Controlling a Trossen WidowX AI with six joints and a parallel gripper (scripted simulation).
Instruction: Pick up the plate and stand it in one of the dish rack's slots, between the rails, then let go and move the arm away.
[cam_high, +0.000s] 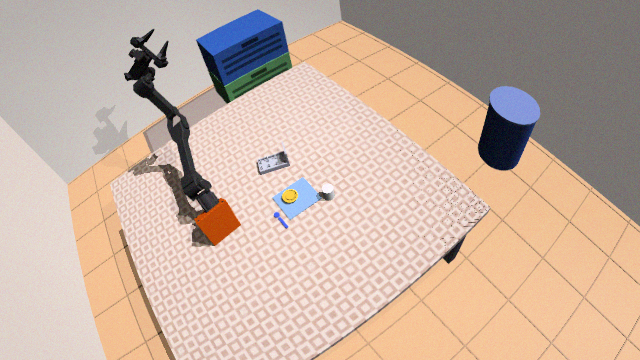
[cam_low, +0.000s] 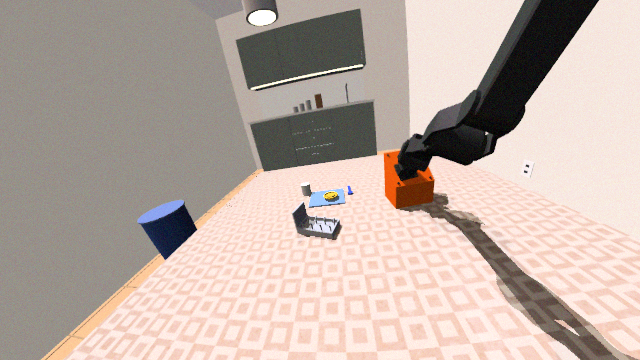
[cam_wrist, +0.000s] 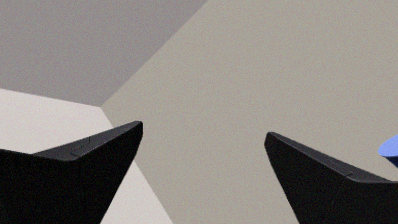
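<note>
Right now the yellow plate is 40 mm ahead of my gripper tip, 550 mm to the right of it and 620 mm below it. Also, from my gripper tip: small blue spoon (50 mm behind, 590 mm to the right, 640 mm below); then light blue mat (60 mm ahead, 570 mm to the right, 640 mm below); then grey dish rack (110 mm ahead, 370 mm to the right, 620 mm below).
</note>
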